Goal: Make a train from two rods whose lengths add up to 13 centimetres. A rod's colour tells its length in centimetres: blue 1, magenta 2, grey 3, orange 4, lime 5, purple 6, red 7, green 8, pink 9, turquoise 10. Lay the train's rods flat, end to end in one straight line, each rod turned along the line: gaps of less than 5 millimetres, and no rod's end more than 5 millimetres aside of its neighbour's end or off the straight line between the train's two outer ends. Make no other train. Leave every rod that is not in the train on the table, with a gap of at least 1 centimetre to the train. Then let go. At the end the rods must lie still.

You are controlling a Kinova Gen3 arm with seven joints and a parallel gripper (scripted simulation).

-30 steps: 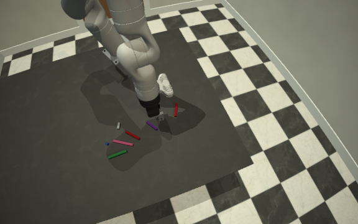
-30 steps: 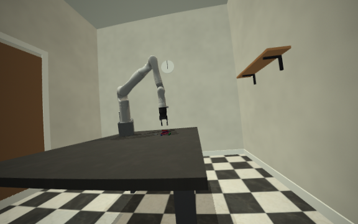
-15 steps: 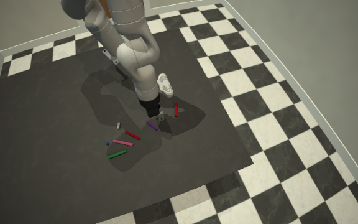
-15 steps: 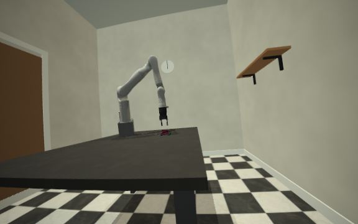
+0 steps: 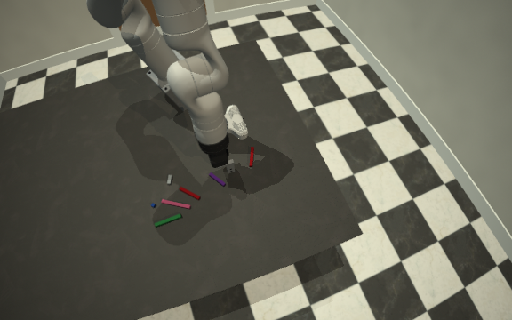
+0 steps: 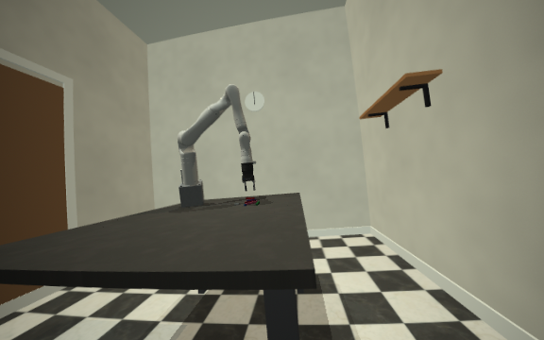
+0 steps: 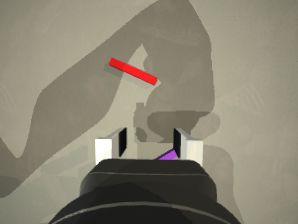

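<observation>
The purple rod is 70 mm below my hand, 40 mm to the right of it and 20 mm ahead of it. Round my hand: green rod 220 mm to the right, 100 mm ahead, 70 mm below; short grey rod 190 mm to the right, 70 mm below, 30 mm behind; pink rod 180 mm to the right, 70 mm below, 60 mm ahead.
</observation>
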